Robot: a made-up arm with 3 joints. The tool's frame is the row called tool.
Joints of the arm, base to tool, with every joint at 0 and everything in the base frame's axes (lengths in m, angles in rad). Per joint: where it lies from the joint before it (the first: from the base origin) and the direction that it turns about. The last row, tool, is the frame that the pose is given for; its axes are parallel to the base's.
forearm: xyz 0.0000 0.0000 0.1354 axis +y
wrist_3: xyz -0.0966 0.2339 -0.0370 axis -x
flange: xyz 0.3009 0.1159 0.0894 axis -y
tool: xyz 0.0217 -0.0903 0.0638
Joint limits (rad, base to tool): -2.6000..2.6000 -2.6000..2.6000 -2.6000..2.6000
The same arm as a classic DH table. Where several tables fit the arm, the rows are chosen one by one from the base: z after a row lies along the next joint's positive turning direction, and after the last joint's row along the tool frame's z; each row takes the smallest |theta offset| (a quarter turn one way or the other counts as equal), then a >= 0, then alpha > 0; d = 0 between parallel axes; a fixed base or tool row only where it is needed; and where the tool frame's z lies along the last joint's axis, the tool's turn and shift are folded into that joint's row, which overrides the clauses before.
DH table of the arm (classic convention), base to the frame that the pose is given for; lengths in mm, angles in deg. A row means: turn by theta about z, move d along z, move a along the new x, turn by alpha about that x. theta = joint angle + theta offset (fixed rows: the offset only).
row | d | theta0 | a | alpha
base (fixed) | 135.4 | 0 | 0 | -90
forearm | 233.9 | 90 | 37 | -90
wrist_3 | -204.3 | 0 | -89.4 | -90
flange | -25.6 | 90 | 21.7 | -90
tool (fixed) | 63.8 | 0 | 0 | 0
Joint limits (deg, base to tool): -148.97..148.97 -148.97..148.97 -148.97..148.97

